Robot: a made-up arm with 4 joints.
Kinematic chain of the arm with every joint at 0, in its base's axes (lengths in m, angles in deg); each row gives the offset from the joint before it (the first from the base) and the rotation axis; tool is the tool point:
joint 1: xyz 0 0 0.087 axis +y
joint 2: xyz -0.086 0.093 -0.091 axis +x
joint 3: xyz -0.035 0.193 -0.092 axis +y
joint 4: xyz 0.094 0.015 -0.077 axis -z
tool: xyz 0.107 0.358 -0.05
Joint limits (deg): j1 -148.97..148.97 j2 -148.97..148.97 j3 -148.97..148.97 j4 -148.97..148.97
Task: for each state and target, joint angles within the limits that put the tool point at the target. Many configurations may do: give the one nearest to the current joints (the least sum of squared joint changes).
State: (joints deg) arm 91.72 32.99 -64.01 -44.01
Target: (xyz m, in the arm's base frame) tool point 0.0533 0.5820 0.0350
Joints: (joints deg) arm 98.71 47.86 -101.60 -68.17
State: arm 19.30 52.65 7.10 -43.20
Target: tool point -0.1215 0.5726 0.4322
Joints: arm 7.32 65.11 57.26 -13.09
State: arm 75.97 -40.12 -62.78 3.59
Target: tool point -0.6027 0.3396 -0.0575
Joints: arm 82.25 -60.37 -56.53 -9.63
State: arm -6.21 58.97 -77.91 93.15
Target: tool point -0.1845 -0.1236 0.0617
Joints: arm -37.86 36.27 -116.25 120.44
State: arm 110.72 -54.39 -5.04 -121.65
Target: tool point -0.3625 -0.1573 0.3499
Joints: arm 85.44 -63.86 -29.60 -121.26
